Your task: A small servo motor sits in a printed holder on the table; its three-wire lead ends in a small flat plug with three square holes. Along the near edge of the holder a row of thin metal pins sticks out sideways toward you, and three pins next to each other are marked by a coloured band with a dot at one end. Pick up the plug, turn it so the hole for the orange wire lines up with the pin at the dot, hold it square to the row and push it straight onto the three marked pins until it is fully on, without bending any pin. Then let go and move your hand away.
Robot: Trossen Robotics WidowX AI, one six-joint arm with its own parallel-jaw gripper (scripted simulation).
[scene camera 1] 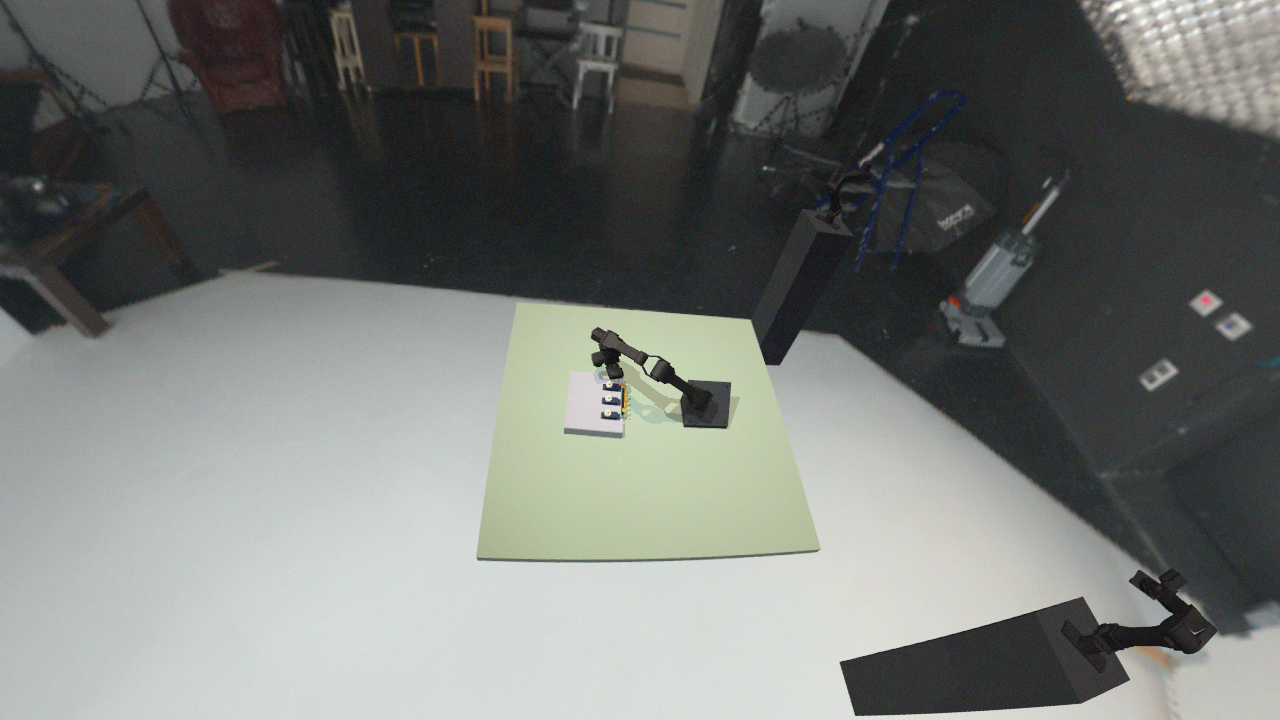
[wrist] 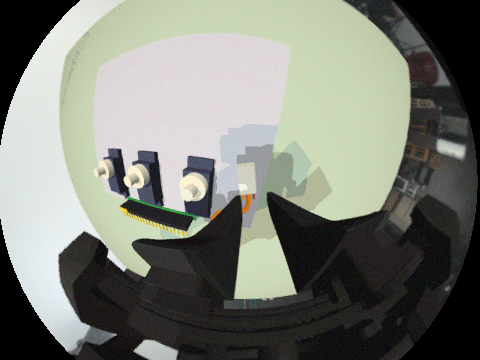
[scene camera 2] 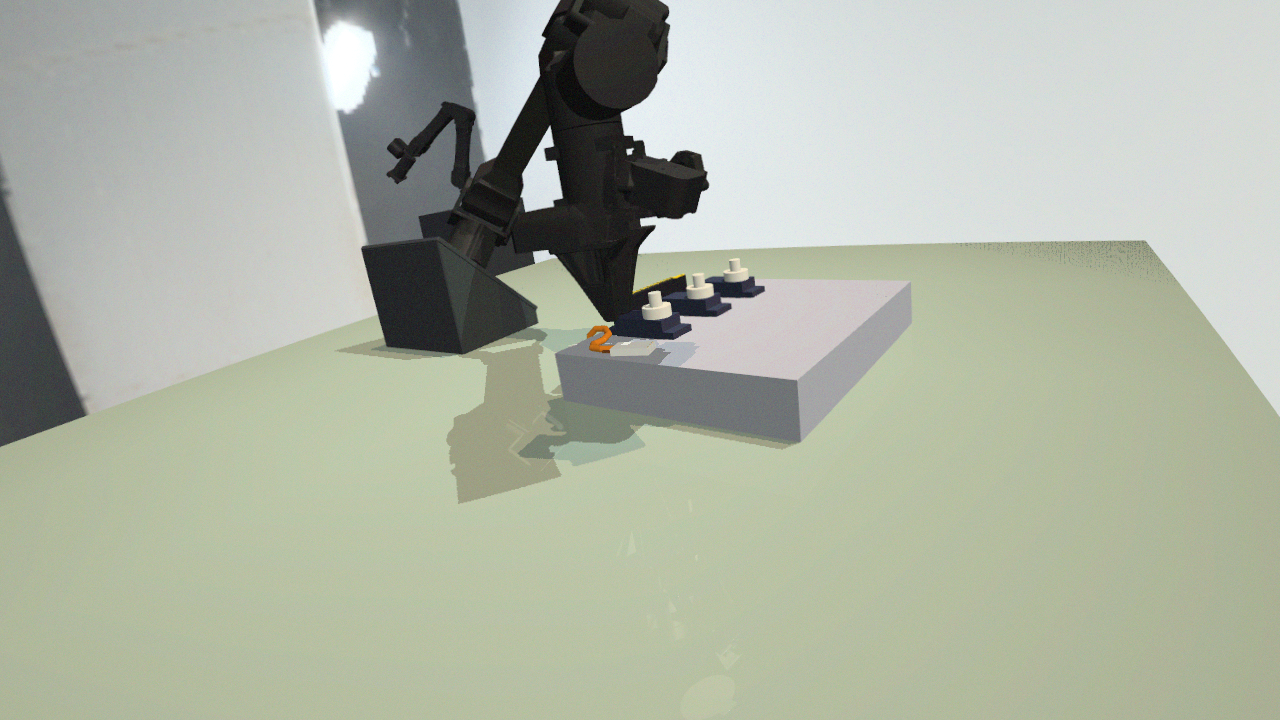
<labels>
The same spot on a pale grey holder: (scene camera 2: pixel 775 365) is (scene camera 1: pixel 576 375).
</labels>
